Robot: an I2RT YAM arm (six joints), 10 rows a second.
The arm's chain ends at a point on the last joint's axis. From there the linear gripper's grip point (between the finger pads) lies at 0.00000 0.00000 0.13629 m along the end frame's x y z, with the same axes.
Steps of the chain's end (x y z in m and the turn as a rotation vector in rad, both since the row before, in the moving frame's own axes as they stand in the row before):
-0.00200 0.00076 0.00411 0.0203 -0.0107 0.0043
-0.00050 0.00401 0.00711 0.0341 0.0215 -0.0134
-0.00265 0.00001 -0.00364 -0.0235 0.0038 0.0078
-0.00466 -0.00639 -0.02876 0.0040 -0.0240 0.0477
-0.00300 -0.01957 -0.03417 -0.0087 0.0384 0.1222
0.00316 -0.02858 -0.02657 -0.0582 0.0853 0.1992
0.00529 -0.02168 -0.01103 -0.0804 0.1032 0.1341
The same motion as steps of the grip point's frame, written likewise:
-0.00345 -0.00201 0.00407 0.0203 -0.0107 0.0043
0.00240 -0.00066 0.00700 0.0341 0.0215 -0.0134
-0.00214 0.00321 -0.00368 -0.0235 0.0038 0.0078
-0.00792 -0.00701 -0.02880 0.0040 -0.0240 0.0477
0.00215 -0.01807 -0.03428 -0.0087 0.0384 0.1222
0.01390 -0.01956 -0.02729 -0.0582 0.0853 0.1992
0.01854 -0.00985 -0.01219 -0.0804 0.1032 0.1341

